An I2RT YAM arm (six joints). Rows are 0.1 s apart.
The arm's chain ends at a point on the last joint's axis. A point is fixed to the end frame.
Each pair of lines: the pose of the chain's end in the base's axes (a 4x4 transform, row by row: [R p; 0 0 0 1], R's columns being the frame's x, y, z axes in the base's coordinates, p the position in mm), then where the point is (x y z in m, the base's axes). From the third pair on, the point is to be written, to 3 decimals.
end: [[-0.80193, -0.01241, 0.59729, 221.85], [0.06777, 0.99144, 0.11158, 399.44], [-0.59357, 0.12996, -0.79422, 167.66], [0, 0, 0, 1]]
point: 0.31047 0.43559 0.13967
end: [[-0.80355, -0.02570, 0.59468, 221.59], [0.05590, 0.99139, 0.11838, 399.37], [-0.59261, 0.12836, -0.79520, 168.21], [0, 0, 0, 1]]
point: 0.30967 0.43667 0.14004
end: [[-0.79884, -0.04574, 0.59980, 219.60], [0.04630, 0.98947, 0.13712, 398.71], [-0.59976, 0.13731, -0.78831, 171.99], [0, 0, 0, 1]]
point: 0.307 0.438 0.145
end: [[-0.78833, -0.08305, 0.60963, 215.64], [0.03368, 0.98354, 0.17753, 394.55], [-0.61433, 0.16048, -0.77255, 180.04], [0, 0, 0, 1]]
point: 0.302 0.437 0.156
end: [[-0.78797, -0.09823, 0.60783, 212.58], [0.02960, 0.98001, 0.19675, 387.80], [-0.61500, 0.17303, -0.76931, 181.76], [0, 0, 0, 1]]
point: 0.299 0.432 0.158
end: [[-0.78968, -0.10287, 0.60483, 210.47], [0.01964, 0.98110, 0.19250, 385.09], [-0.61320, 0.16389, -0.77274, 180.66], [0, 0, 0, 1]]
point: 0.296 0.430 0.156
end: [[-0.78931, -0.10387, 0.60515, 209.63], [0.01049, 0.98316, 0.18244, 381.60], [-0.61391, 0.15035, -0.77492, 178.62], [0, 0, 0, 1]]
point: 0.295 0.426 0.154
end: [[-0.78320, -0.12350, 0.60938, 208.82], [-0.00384, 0.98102, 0.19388, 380.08], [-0.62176, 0.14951, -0.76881, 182.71], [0, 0, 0, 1]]
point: 0.294 0.426 0.159
